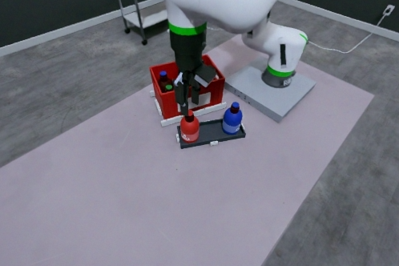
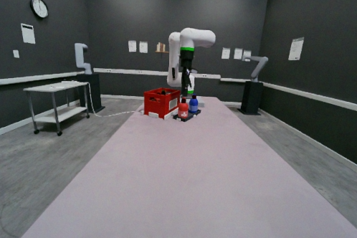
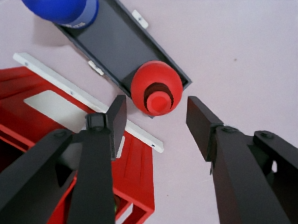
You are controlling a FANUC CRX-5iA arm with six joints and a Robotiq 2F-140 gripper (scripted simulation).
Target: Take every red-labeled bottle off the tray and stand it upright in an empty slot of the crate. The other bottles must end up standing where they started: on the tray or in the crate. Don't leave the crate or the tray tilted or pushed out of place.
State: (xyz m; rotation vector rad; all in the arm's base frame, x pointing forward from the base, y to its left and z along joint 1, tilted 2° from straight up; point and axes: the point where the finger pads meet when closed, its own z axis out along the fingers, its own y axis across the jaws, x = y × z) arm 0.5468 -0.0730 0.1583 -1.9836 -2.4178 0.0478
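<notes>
Right now my hand is 130 mm above the red bottle. Also, from my hand: blue bottle 150 mm behind, 100 mm to the left, 130 mm below; red crate 130 mm behind, 160 mm to the right, 130 mm below; dark tray 70 mm behind, 50 mm to the left, 200 mm below.
</notes>
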